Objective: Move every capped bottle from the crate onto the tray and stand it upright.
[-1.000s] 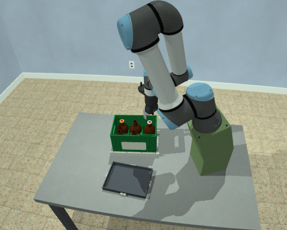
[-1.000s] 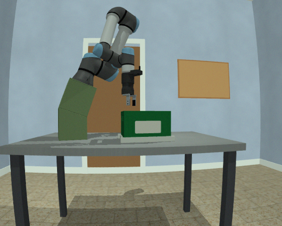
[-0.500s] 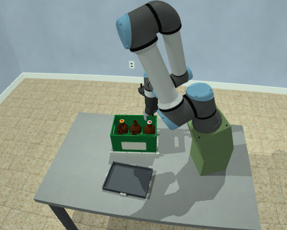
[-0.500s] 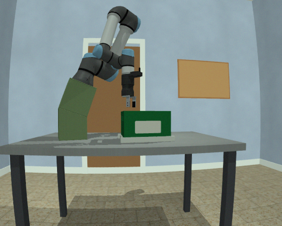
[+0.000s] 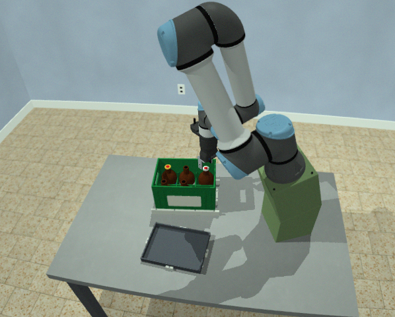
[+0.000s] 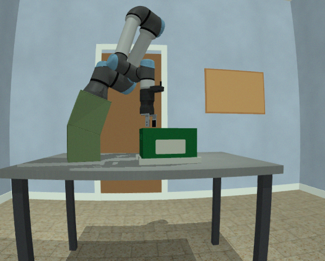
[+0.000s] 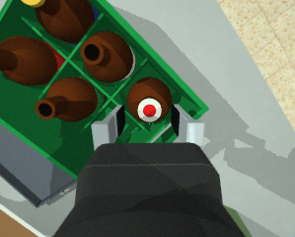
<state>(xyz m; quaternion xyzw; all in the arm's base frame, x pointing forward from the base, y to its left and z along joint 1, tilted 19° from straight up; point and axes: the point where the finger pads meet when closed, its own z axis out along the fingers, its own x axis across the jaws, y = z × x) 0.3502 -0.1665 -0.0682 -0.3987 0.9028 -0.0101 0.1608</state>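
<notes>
Right now my hand is 9 cm short of the green crate, 5 cm to the right of it and 12 cm above it. The rest, counted from my hand: dark grey tray 9 cm ahead, 33 cm to the left, 19 cm below.
</notes>
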